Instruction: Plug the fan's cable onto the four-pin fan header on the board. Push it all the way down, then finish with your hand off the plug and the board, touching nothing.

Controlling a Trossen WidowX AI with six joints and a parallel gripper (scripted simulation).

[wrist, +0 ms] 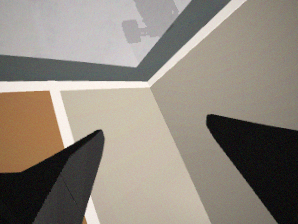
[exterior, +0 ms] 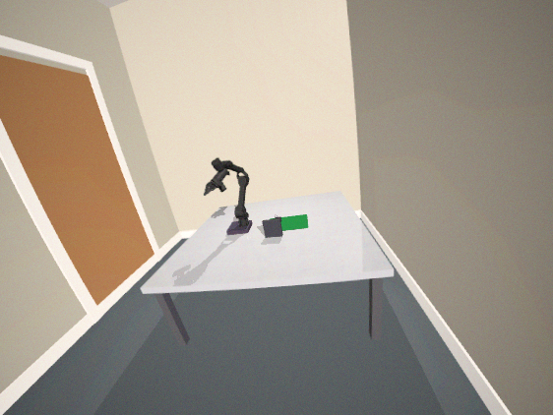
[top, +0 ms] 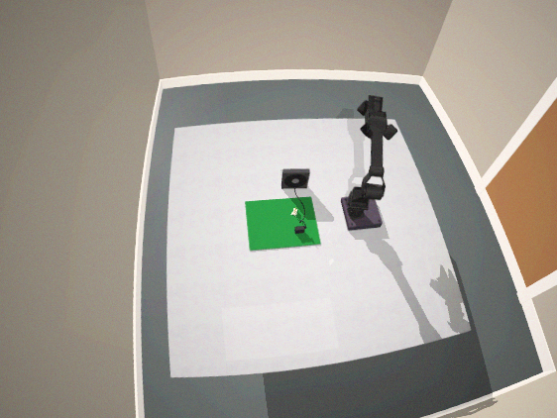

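Right now my gripper tip is 42 cm short of the dark fan plug, 26 cm to the right of it and 35 cm above it. From my gripper tip the other things lie so: green board: 48 cm ahead, 19 cm to the left, 38 cm below; then square fan: 37 cm ahead, 3 cm to the left, 31 cm below; then fan header: 41 cm ahead, 16 cm to the left, 37 cm below.
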